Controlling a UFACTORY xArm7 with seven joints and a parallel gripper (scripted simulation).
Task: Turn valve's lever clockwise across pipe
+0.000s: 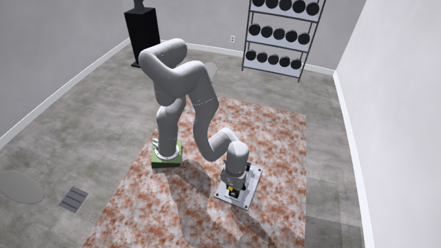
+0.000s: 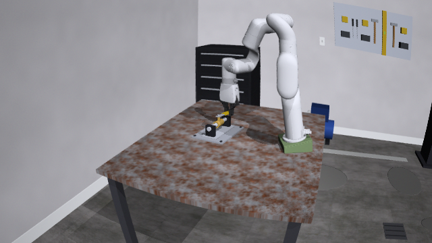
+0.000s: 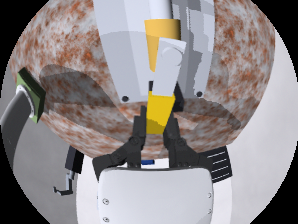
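The yellow lever is 10 mm ahead of my hand and 50 mm to the left of it.
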